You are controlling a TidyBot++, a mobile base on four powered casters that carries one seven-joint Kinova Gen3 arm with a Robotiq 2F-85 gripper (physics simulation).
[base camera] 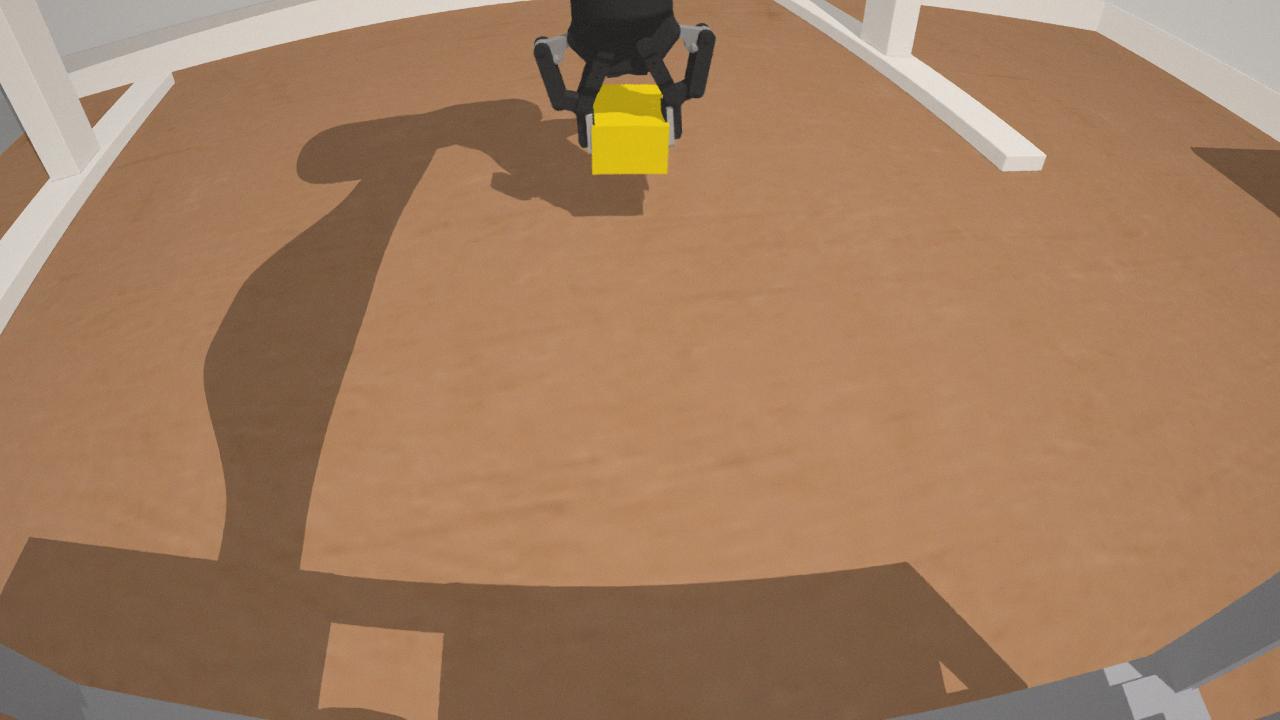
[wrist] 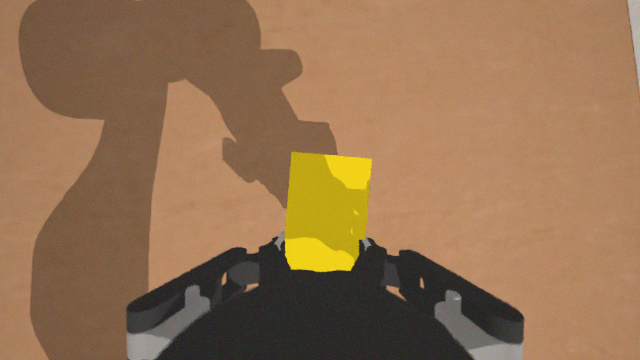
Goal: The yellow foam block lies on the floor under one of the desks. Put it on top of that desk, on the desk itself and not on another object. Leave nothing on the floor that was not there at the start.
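Frame: origin at the arm's base, x ahead, y left, z up, level; centimetres.
Seen in the pictures: gripper, between the fingertips: [base camera: 630, 145] [wrist: 322, 242].
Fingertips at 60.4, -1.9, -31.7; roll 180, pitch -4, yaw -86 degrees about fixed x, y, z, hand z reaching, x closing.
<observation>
Pixels of each thing's top centre, then the offset from my fingertips to it, as dx, dy, dz. "pt": a spot on its surface instead. Level surfaces: height alone.
- yellow foam block, centre of its top: [wrist: 327, 215] [base camera: 629, 103] +2.9, +0.0, +2.7
- upright leg, a spot on its surface: [base camera: 891, 26] pt +45.6, -40.9, -0.3
- floor, height of its surface: dz -8.0
The yellow foam block [base camera: 630, 147] [wrist: 327, 210] is held between the two fingers of my gripper [base camera: 631, 132] [wrist: 322, 242]. The gripper is shut on it, at the top middle of the base camera view and the lower middle of the wrist view. The block is above the floor, apart from its shadow. The desk tops do not show in either view; white desk legs with floor bars show in the base camera view.
A white floor bar [base camera: 948, 102] with an upright leg [base camera: 891, 26] stands at the upper right. Another floor bar [base camera: 89, 192] with a leg [base camera: 44, 89] stands at the left. A white skirting board [base camera: 295, 28] runs along the back wall. The arm's shadow lies on the floor [base camera: 716, 385] [wrist: 475, 150].
</observation>
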